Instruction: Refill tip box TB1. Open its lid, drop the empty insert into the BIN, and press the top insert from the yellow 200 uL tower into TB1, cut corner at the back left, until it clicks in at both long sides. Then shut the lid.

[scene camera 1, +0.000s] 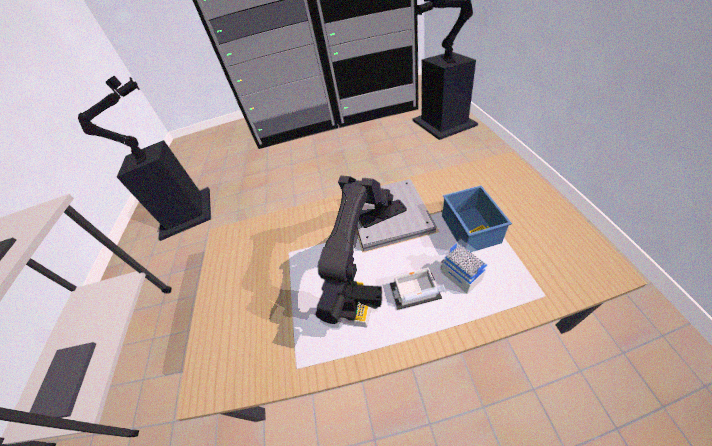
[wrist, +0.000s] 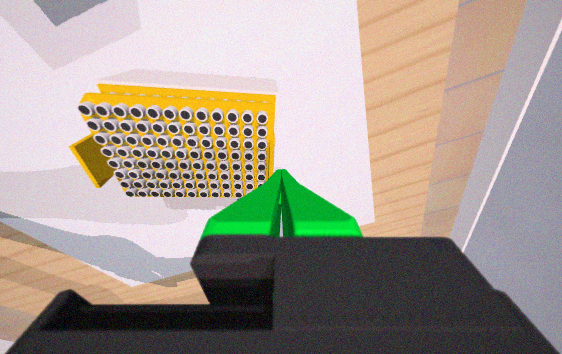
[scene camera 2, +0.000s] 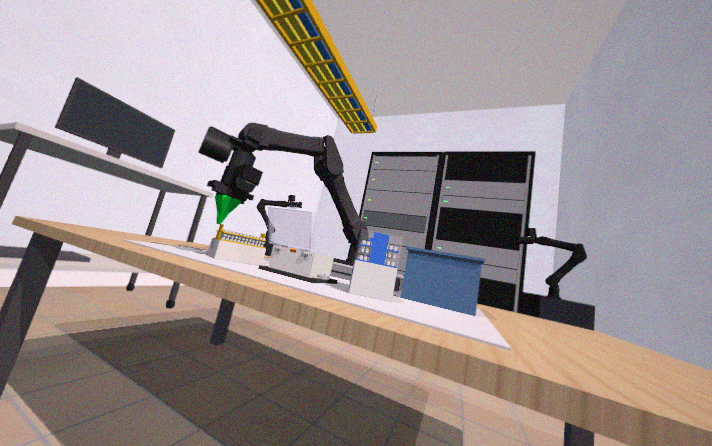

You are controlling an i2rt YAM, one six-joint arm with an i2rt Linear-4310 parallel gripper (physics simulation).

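Observation:
The yellow tower (scene camera 1: 361,313) (scene camera 2: 242,237) (wrist: 185,145) stands on the white mat, its top insert full of tips, with a yellow tab sticking out at one end. TB1 (scene camera 1: 409,286) (scene camera 2: 294,262) stands beside it on a dark base; its clear lid (scene camera 2: 289,228) is up, and no insert shows inside in scene camera 1. A yellow insert (scene camera 1: 478,229) lies in the blue BIN (scene camera 1: 456,225) (scene camera 2: 441,281). My gripper (scene camera 2: 219,222) (wrist: 281,177) is shut and empty, its green tips together, pointing down at one end of the yellow tower. Whether they touch it is unclear. The arm hides the tips in scene camera 1.
A blue and white tip tower (scene camera 1: 463,265) (scene camera 2: 374,275) stands on the mat (scene camera 1: 325,346) between TB1 and the bin. The arm's grey base plate (scene camera 1: 420,215) is at the back of the wooden table (scene camera 1: 231,325). Two other arms stand on black pedestals beyond the table.

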